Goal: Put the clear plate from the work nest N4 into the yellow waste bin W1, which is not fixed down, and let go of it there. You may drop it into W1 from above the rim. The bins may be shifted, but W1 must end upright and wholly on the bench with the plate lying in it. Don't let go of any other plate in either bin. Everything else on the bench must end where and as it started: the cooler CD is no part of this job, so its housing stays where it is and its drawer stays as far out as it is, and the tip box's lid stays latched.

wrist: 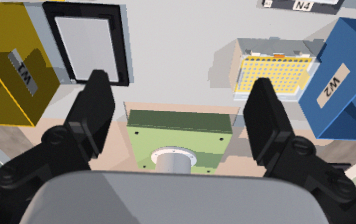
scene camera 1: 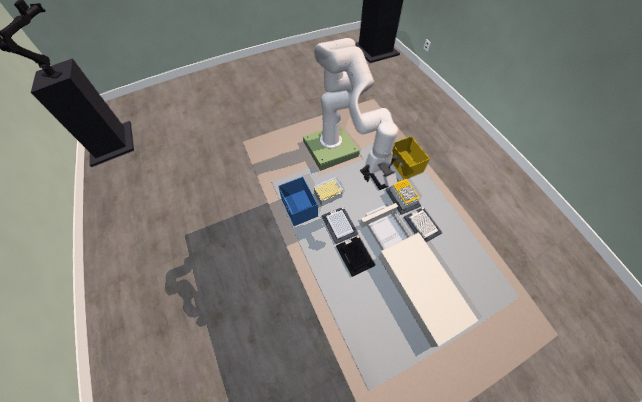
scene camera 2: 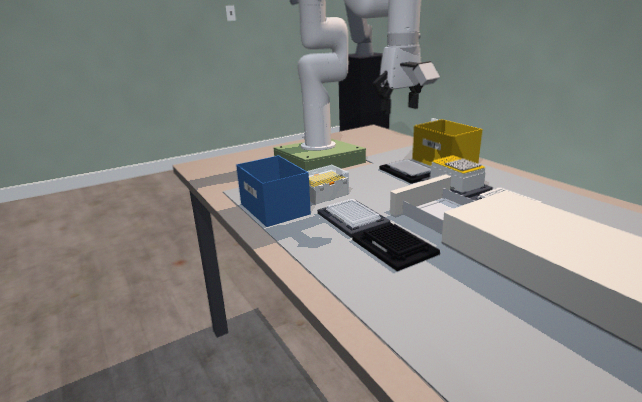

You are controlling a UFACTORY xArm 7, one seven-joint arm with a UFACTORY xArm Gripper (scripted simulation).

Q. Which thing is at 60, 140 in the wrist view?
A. My gripper.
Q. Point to a cream cooler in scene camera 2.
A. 580, 265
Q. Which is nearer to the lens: the yellow-topped tip box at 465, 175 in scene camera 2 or the blue bin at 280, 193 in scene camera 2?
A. The blue bin.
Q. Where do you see a cream cooler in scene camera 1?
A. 441, 312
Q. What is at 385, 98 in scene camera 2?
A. My gripper.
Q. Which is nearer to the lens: the black plate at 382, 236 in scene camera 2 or the yellow-topped tip box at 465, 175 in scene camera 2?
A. The black plate.
